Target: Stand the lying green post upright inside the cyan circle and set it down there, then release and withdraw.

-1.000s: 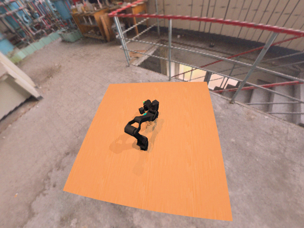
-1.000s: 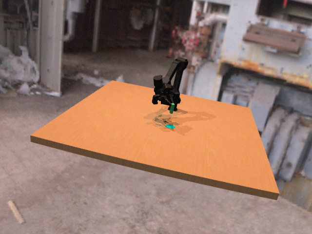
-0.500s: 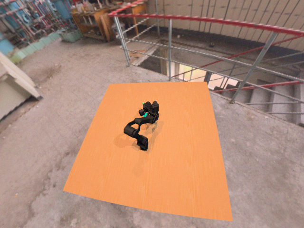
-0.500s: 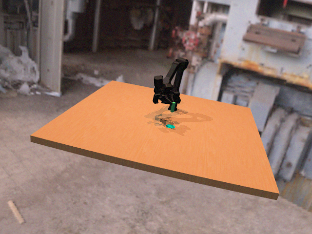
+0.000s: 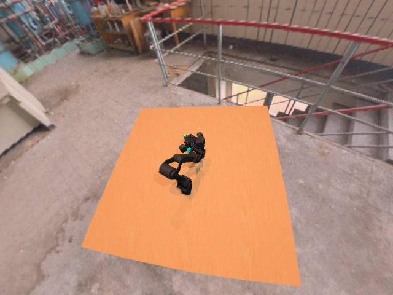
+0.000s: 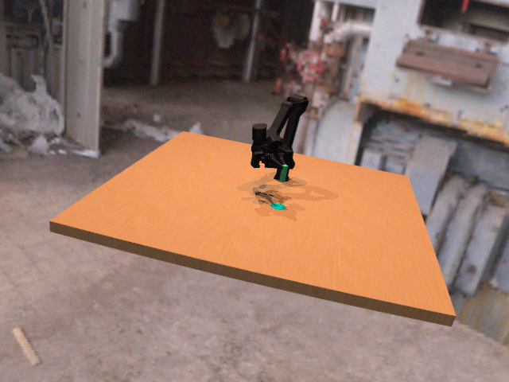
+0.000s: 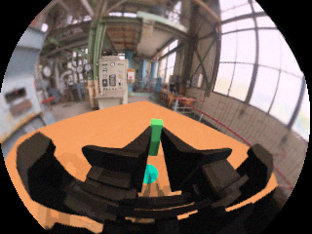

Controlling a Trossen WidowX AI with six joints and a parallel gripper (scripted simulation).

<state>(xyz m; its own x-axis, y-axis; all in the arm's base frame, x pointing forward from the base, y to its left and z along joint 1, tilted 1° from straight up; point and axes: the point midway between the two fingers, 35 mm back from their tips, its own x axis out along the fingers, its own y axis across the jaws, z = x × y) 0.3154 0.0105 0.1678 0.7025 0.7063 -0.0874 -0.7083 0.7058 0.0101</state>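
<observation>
The cyan circle lies 17 cm below my gripper tip. Round my gripper tip: green post 2 cm below.
</observation>
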